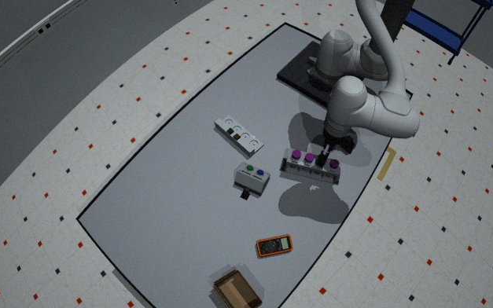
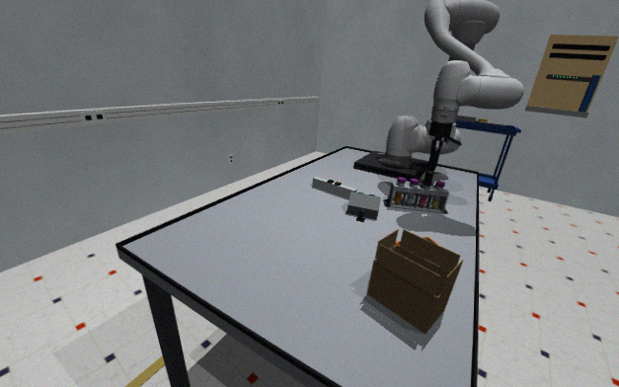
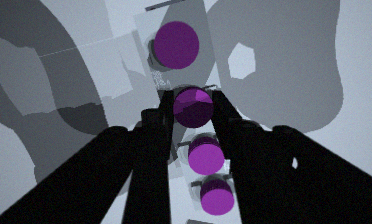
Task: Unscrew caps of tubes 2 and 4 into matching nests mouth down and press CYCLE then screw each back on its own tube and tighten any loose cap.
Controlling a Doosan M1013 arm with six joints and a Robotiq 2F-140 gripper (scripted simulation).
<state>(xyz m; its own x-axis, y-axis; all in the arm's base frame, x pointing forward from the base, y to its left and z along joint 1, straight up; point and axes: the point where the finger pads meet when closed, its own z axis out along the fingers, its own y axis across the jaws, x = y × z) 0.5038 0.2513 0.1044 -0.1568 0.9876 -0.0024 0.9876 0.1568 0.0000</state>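
Right now my hand is 5 cm to the left of the purple cap, 3 cm above it and 2 cm short of it. From my hand the other things lie so: green key (21 cm to the right, 18 cm ahead, 8 cm below); blue key (17 cm to the right, 17 cm ahead, 8 cm below); key housing (19 cm to the right, 19 cm ahead, 9 cm below).
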